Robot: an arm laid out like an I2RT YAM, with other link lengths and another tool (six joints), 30 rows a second.
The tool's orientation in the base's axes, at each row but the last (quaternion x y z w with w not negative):
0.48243, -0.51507, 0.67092, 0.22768
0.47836, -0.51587, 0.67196, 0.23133
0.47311, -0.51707, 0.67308, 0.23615
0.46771, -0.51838, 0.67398, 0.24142
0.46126, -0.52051, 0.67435, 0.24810
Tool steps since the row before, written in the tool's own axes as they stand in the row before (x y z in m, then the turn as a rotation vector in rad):
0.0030, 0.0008, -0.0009, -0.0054, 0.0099, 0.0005
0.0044, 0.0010, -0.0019, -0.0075, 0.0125, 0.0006
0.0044, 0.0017, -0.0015, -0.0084, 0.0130, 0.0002
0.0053, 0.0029, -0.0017, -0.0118, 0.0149, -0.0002
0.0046, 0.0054, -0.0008, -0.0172, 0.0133, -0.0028
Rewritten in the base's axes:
-0.0023, 0.0000, 0.0023, -0.0054, -0.0030, -0.0094
-0.0035, 0.0006, 0.0034, -0.0065, -0.0037, -0.0125
-0.0039, 0.0000, 0.0030, -0.0067, -0.0033, -0.0135
-0.0054, -0.0003, 0.0033, -0.0069, -0.0031, -0.0174
-0.0068, -0.0017, 0.0015, -0.0041, 0.0007, -0.0215

